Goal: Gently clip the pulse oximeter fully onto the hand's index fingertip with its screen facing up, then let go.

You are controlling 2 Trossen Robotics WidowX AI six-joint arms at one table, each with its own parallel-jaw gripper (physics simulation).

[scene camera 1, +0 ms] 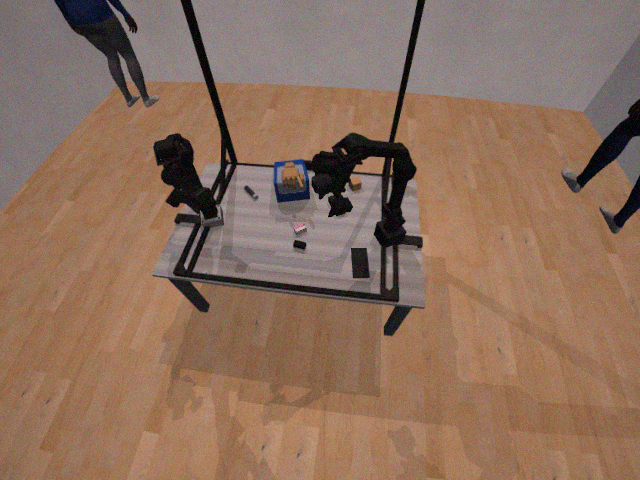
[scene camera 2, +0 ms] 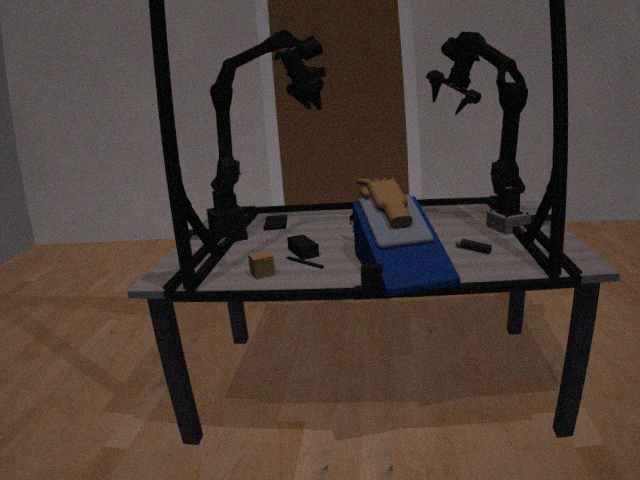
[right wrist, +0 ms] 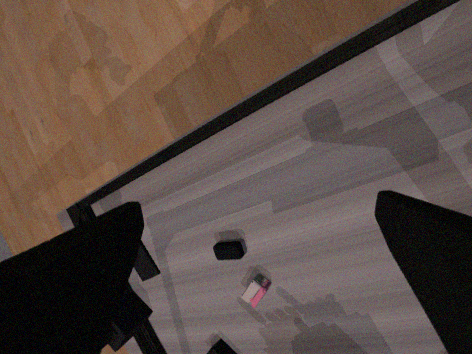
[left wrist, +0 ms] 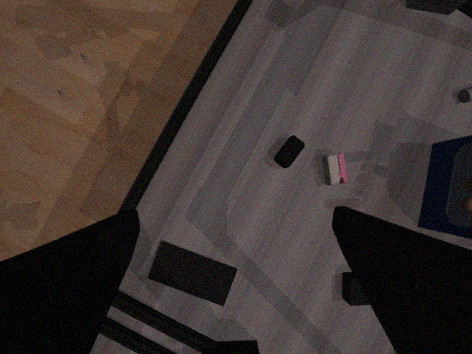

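Where they show: left gripper, fingertip midpoint: [scene camera 1: 324,207] [scene camera 2: 315,109] [left wrist: 237,218]; right gripper, fingertip midpoint: [scene camera 1: 204,214] [scene camera 2: 444,108] [right wrist: 259,208]; left arm's base at its link origin: [scene camera 1: 391,227] [scene camera 2: 225,209]; right arm's base at its link origin: [scene camera 2: 508,212].
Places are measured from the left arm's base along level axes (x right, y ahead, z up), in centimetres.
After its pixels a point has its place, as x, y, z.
The pulse oximeter, a small white and pink block [scene camera 1: 299,228] {19.3, 37.6, -6.3} [left wrist: 336,169] {19.6, 37.0, -6.3} [right wrist: 256,291] {19.9, 38.5, -6.3}, lies on the table in front of the blue wedge. The tan hand [scene camera 1: 291,174] {38.9, 33.6, 9.8} [scene camera 2: 390,200] {46.8, 31.5, 6.3} rests on a grey pad on the wedge; its index fingertip is too small to make out clearly. My left gripper [scene camera 2: 315,107] {0.0, 32.7, 27.7} [left wrist: 237,218] {0.0, 32.7, 27.7} is open and empty, pointing down high above the table, with the oximeter beyond its fingertips in the left wrist view. My right gripper [scene camera 2: 445,106] {14.9, 73.0, 25.8} [right wrist: 259,208] {14.9, 73.0, 25.8} is open and empty, high over its side of the table.
Blue wedge [scene camera 1: 293,196] {39.3, 33.8, -5.7} [scene camera 2: 421,268] {64.3, 28.8, -5.5}; small black block [scene camera 1: 299,244] {10.8, 40.6, -6.4} [left wrist: 290,151] {11.2, 40.3, -6.2} [right wrist: 229,250] {11.5, 41.5, -6.3} near the oximeter; dark flat slab [scene camera 1: 360,262] {-7.1, 18.1, -8.7} [scene camera 2: 275,222] {-5.4, 17.6, -8.7} [left wrist: 192,273] {-6.8, 18.2, -8.7}; wooden cube [scene camera 1: 355,183] {34.7, 1.0, -4.5} [scene camera 2: 262,265] {39.2, -0.3, -6.3}; black box [scene camera 2: 303,246] {32.1, 13.2, -6.0} and pen [scene camera 2: 305,261] {36.3, 11.9, -8.6}; dark cylinder [scene camera 1: 251,192] {51.6, 53.2, -7.0} [scene camera 2: 474,245] {54.1, 52.7, -7.6}. A black frame edges the table.
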